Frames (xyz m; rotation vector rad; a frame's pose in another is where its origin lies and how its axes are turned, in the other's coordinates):
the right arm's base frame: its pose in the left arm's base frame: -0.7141 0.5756 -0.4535 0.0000 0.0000 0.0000
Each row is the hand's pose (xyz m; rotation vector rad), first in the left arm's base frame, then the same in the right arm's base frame.
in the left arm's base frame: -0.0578 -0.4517 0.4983 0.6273 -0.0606 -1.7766
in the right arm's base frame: 0.6563 -1.0273 0.9518 0.6273 -0.0606 -1.7766
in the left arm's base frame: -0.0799 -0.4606 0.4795 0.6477 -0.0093 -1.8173
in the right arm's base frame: 0.6342 -1.0362 0.9330 0.6477 -0.0093 -1.8173
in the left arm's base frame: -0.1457 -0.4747 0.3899 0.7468 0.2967 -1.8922
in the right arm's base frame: 0.5684 -1.0503 0.8434 0.7468 0.2967 -1.8922
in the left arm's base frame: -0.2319 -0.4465 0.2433 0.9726 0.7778 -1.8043
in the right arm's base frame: 0.4822 -1.0221 0.6968 0.9726 0.7778 -1.8043
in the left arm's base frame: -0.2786 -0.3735 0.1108 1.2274 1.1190 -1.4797
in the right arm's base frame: 0.4355 -0.9491 0.5643 1.2274 1.1190 -1.4797
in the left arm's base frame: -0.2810 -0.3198 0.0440 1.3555 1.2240 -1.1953
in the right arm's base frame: 0.4331 -0.8954 0.4975 1.3555 1.2240 -1.1953
